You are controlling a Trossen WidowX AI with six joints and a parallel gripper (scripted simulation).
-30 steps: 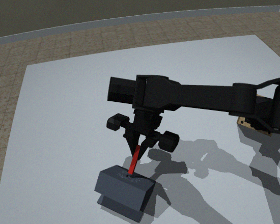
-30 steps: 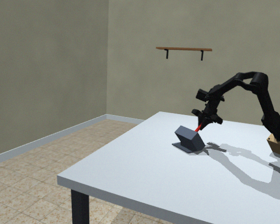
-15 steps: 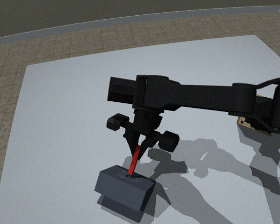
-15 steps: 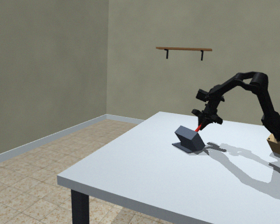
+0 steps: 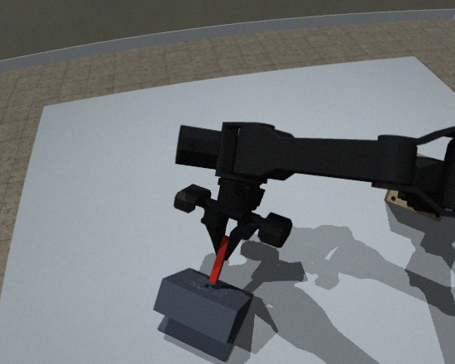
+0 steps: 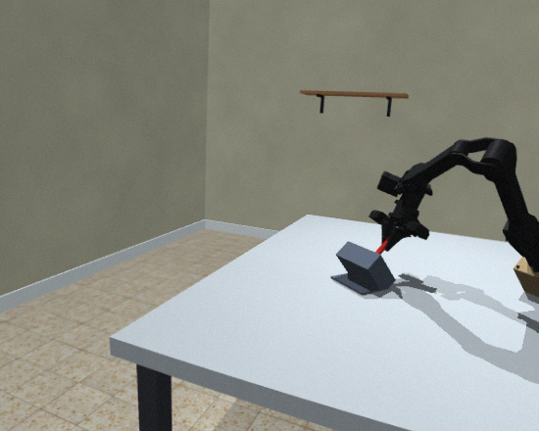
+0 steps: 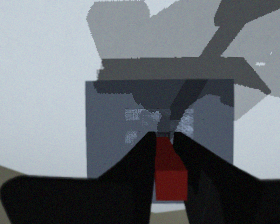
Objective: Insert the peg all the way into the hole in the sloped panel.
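Right now my hand is 2 cm to the right of the red peg, 2 cm above it and 1 cm short of it. Round my hand: flat base plate: 12 cm below, 9 cm to the left, 6 cm ahead.
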